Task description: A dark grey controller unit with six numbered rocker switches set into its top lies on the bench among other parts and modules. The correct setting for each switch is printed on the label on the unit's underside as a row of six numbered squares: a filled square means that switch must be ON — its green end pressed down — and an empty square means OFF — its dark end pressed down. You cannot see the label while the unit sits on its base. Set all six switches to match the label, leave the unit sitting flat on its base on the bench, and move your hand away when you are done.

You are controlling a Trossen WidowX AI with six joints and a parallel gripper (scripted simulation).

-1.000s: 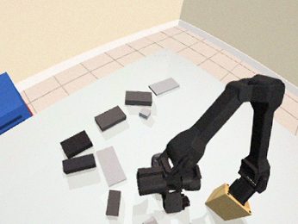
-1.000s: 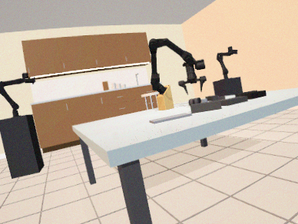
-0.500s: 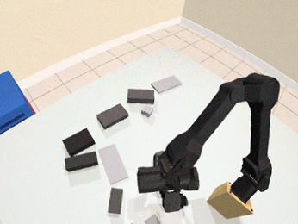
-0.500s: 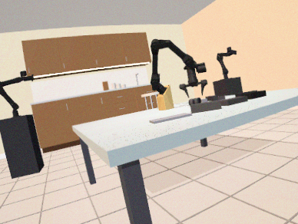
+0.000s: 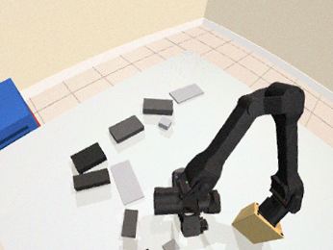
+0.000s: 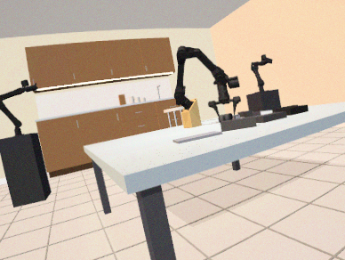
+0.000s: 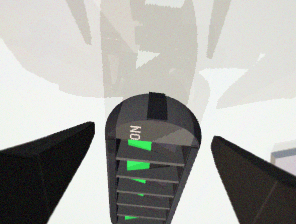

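Right now my gripper tip is 11 cm to the right of the pale block, 8 cm past it and 2 cm above it. From my gripper tip the other things lie so: pale plate: 19 cm ahead, 10 cm to the left, 3 cm below.
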